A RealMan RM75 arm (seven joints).
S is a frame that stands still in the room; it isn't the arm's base.
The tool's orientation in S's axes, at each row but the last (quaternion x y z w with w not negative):
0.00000, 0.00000, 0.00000, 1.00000
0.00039, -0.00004, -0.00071, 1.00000
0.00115, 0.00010, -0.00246, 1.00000
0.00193, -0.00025, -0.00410, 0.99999
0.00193, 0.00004, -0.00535, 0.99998
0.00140, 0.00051, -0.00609, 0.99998
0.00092, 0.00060, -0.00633, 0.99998
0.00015, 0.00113, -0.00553, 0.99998
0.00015, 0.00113, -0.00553, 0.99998
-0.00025, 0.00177, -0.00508, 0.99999
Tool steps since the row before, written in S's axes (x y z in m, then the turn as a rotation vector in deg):
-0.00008, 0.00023, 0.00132, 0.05, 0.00, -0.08
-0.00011, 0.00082, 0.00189, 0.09, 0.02, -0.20
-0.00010, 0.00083, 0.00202, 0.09, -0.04, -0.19
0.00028, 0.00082, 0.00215, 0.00, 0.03, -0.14
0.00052, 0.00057, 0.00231, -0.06, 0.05, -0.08
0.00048, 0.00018, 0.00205, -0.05, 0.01, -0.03
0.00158, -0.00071, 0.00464, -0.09, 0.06, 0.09
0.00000, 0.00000, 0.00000, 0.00, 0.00, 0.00
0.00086, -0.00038, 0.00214, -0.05, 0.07, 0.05
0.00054, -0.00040, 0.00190, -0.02, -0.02, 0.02
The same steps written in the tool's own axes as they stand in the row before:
-0.00008, 0.00023, 0.00132, 0.05, 0.00, -0.08
-0.00011, 0.00082, 0.00189, 0.09, 0.02, -0.20
-0.00010, 0.00083, 0.00202, 0.09, -0.04, -0.19
0.00027, 0.00083, 0.00215, 0.00, 0.03, -0.14
0.00051, 0.00058, 0.00231, -0.06, 0.05, -0.08
0.00048, 0.00019, 0.00205, -0.05, 0.01, -0.03
0.00158, -0.00068, 0.00464, -0.09, 0.06, 0.09
0.00000, 0.00000, 0.00000, 0.00, 0.00, 0.00
0.00086, -0.00037, 0.00214, -0.05, 0.07, 0.05
0.00054, -0.00040, 0.00190, -0.02, -0.02, 0.02

